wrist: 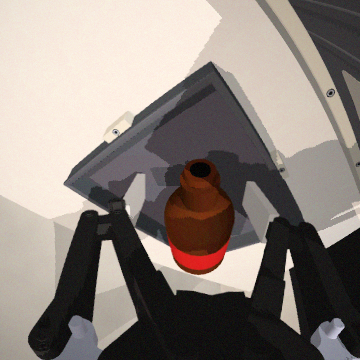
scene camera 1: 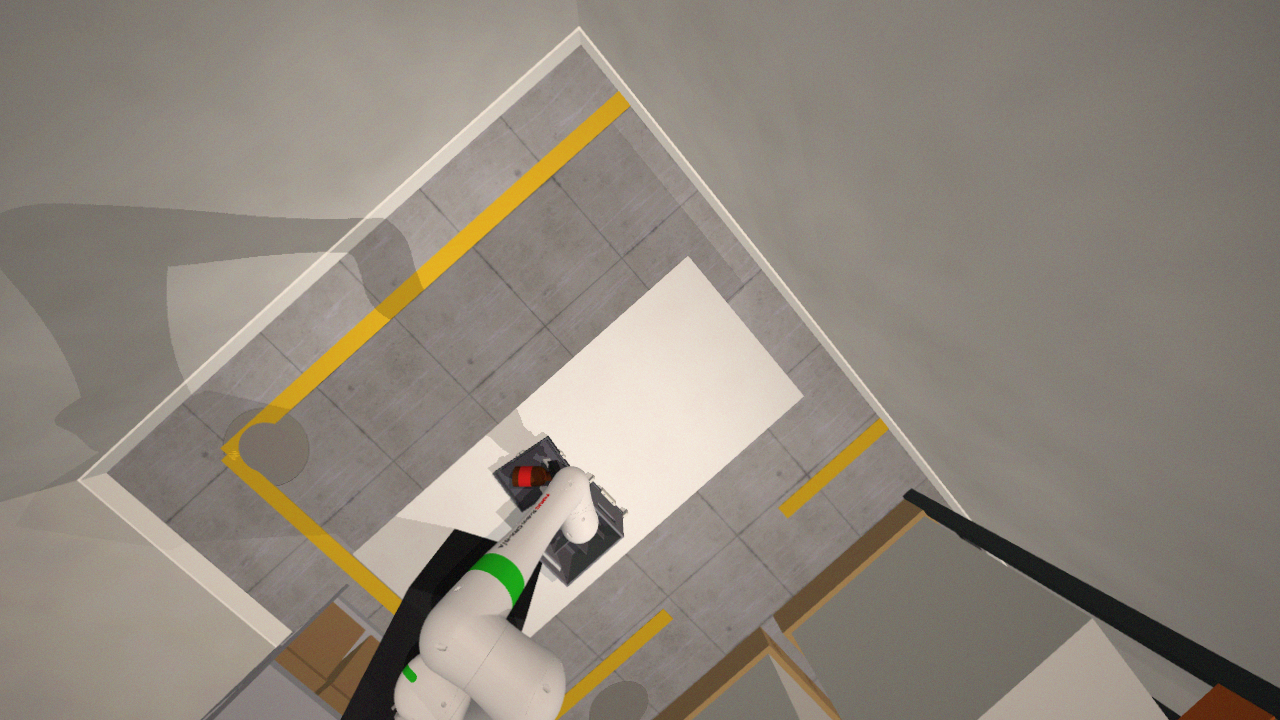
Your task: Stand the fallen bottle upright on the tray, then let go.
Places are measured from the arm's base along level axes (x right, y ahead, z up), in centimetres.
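Where they show: gripper, between the fingertips: point(wrist: 195, 189) point(scene camera 1: 544, 473).
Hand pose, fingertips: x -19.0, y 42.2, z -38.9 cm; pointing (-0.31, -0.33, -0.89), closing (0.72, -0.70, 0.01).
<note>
Things, the pixels of their top centre, and the offset from my fingertips. Level surfaces: height alone.
- brown bottle with a red band, centre of its top: point(wrist: 199, 251) point(scene camera 1: 533, 480) dx -1.6, dy -2.7, dz +5.3 cm
- small dark grey tray, centre of its top: point(wrist: 200, 210) point(scene camera 1: 534, 475) dx -1.9, dy -3.5, dz +0.0 cm
- larger dark bin, centre of its top: point(scene camera 1: 577, 544) dx +24.5, dy -0.9, dz +14.9 cm
- white table top, height of its surface: dz -2.6 cm
The brown bottle with a red band point(scene camera 1: 525, 476) point(wrist: 199, 225) is tipped over at the small dark grey tray point(scene camera 1: 505, 466) point(wrist: 185, 125), its neck toward the gripper side and its open mouth facing the wrist camera. In the wrist view its base end overlaps the tray's lower rim; whether it touches the tray all along its length cannot be told. My gripper point(wrist: 195, 189) is open, its two pale finger pads on either side of the bottle, with a visible gap on each side. In the scene view the arm largely hides the gripper.
A larger dark bin point(scene camera 1: 568, 575) point(wrist: 320, 65) stands right beside the tray, partly under the arm. Both are on a white table top point(scene camera 1: 662, 376) point(wrist: 90, 60). The white arm point(scene camera 1: 537, 528) reaches in from the lower left. Wooden-edged cabinets point(scene camera 1: 904, 617) stand at the lower right.
</note>
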